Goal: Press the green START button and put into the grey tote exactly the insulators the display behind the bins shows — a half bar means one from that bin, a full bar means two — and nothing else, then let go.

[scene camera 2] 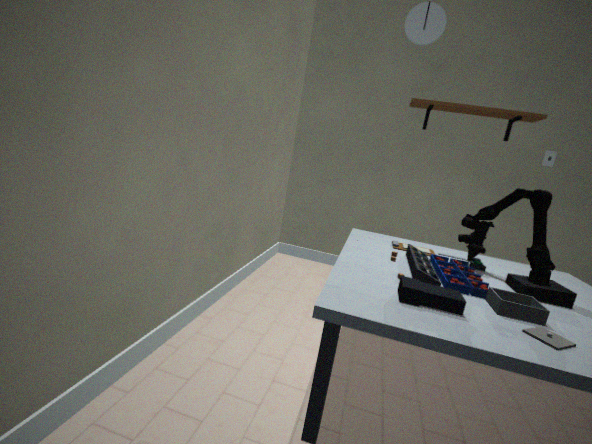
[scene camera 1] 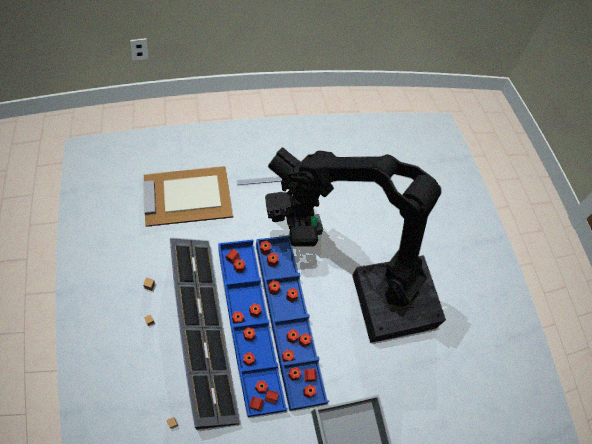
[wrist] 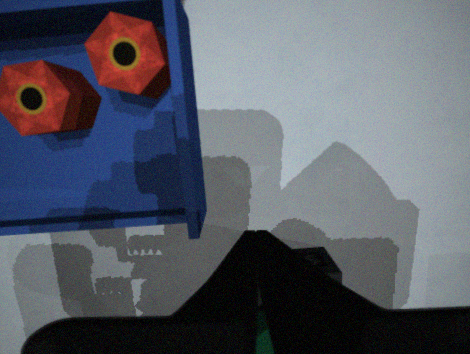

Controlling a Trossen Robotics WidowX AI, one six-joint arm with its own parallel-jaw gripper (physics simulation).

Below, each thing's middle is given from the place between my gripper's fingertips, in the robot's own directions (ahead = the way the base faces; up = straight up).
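My gripper is 1 cm above the grey tote (scene camera 1: 367, 413), 53 cm to the right of it and 6 cm past it. There is also a dark rectangular block (scene camera 2: 411, 291), which is 1 cm below my hand, 66 cm to the left of it and 25 cm ahead of it.
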